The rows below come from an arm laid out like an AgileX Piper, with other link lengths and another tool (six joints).
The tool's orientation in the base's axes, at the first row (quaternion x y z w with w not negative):
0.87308, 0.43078, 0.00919, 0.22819
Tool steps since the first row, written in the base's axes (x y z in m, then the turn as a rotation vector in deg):
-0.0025, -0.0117, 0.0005, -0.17, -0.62, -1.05
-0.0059, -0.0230, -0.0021, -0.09, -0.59, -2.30
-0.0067, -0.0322, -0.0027, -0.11, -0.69, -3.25
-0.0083, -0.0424, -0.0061, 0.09, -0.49, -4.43
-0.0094, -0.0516, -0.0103, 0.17, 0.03, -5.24
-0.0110, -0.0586, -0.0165, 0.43, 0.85, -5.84
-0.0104, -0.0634, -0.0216, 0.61, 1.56, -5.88
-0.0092, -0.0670, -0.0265, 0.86, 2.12, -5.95
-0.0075, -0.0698, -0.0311, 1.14, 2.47, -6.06
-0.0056, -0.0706, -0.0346, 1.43, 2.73, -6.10
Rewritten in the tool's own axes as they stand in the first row. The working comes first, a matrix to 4 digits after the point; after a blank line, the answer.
The tool's axes in the first row as the columns of a matrix, in the base's axes (used below as rounded here):
0.6287, 0.7480, 0.2126
0.7564, -0.5247, -0.3905
-0.1806, 0.4064, -0.8957

-0.0105, 0.0045, 0.0036, -0.39, -0.23, 1.15
-0.0207, 0.0068, 0.0096, -0.09, -0.69, 2.27
-0.0281, 0.0108, 0.0136, 0.00, -1.04, 3.16
-0.0362, 0.0136, 0.0203, 0.49, -1.48, 4.18
-0.0431, 0.0159, 0.0274, 1.08, -2.02, 4.72
-0.0483, 0.0158, 0.0353, 1.97, -2.50, 4.99
-0.0506, 0.0167, 0.0419, 2.63, -2.75, 4.79
-0.0517, 0.0175, 0.0479, 3.22, -2.89, 4.68
-0.0519, 0.0184, 0.0535, 3.68, -2.91, 4.71
-0.0507, 0.0188, 0.0574, 4.07, -2.84, 4.70

